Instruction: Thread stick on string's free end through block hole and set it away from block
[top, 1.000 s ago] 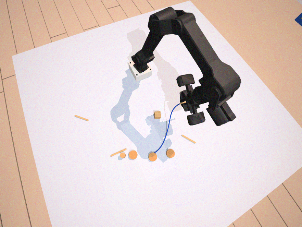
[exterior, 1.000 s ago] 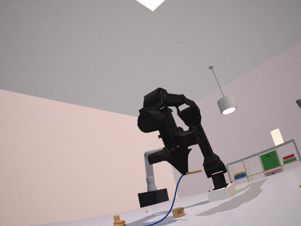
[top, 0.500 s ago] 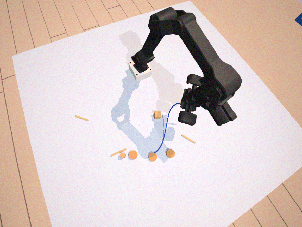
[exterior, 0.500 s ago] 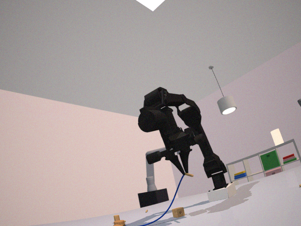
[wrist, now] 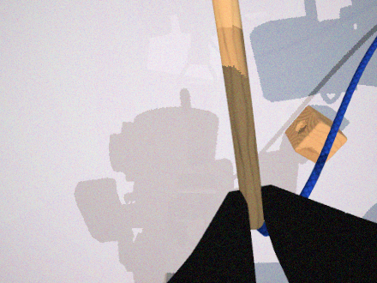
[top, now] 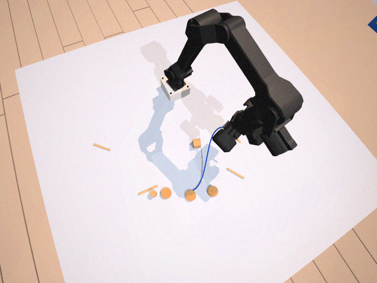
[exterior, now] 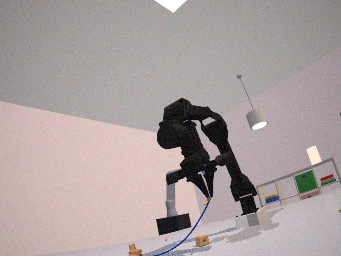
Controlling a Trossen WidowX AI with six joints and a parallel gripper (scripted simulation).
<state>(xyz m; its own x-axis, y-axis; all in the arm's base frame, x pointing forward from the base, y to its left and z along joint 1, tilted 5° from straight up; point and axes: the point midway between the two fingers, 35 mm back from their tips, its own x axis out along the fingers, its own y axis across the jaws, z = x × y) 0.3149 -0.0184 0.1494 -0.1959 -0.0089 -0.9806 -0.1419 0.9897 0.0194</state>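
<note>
Now: gripper tip 1 cm short of the thin stick. Round my gripper tip: round wooden button (9 cm ahead, 23 cm to the right, 13 cm below); wooden block (5 cm behind, 8 cm to the right, 12 cm below).
</note>
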